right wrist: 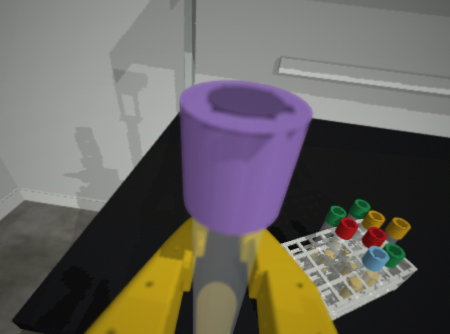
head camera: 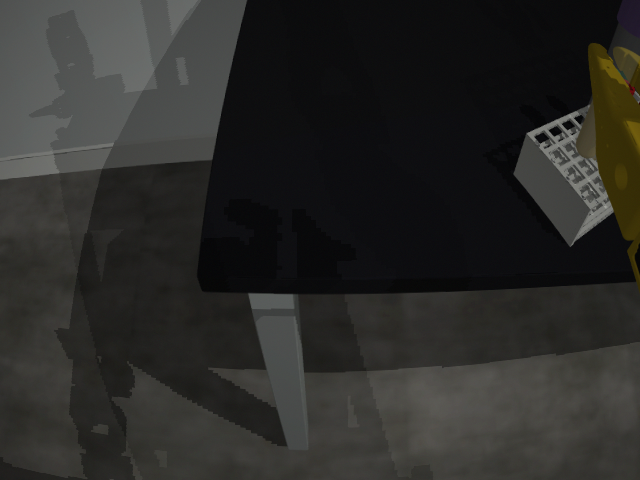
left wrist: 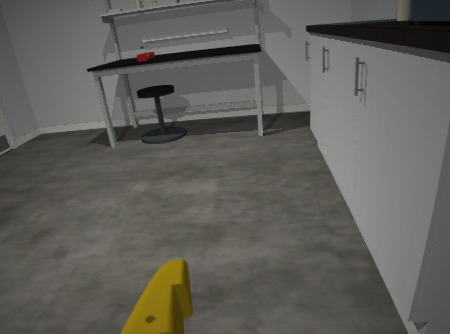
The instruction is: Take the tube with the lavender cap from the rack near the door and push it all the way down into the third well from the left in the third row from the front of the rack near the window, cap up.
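Places are measured from the left arm's base along level axes (x right, y down, z ahead), in metres.
Where they show: left hand, tool point: (left wrist: 188,280); right hand, tool point: (right wrist: 206,231) (head camera: 600,52).
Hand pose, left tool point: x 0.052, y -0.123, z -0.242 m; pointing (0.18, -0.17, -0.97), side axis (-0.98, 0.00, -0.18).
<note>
Things, the pixels of their top centre, and the offset from my left tool point. "*": a spot on its surface instead. Level surfaces: height alone.
- tube with the lavender cap, top centre: (right wrist: 250,95) dx +0.253, dy -0.170, dz +0.469 m
- white rack, top centre: (head camera: 615,137) (right wrist: 336,260) dx +0.408, dy +0.079, dz +0.620 m
- black table, surface height: dy +0.136 m
- table leg, surface spot: (head camera: 281,372) * dx +0.075, dy +0.417, dz +0.549 m
- black bench, surface height: dy +0.136 m
My right gripper (head camera: 607,54) (right wrist: 223,252) is shut on the tube with the lavender cap (head camera: 630,19) (right wrist: 235,180). The tube is cap up, its clear body between the two jaws. In the head view its lower end overlaps the wells of a white rack (head camera: 547,193) (right wrist: 369,299); how high it hangs above them I cannot tell. In the right wrist view the rack stands beyond the jaws at the lower right, holding several tubes with green, red, yellow and blue caps. My left gripper (left wrist: 179,274) shows one notched jaw over the floor and is fully open.
The rack stands on a black table (head camera: 361,155) (right wrist: 165,200), near its front edge. A table leg (head camera: 281,372) shows below. The left wrist view shows another black bench (left wrist: 200,53) with a red rack (left wrist: 145,56), a stool (left wrist: 156,91) and white cabinets (left wrist: 395,150) at the right.
</note>
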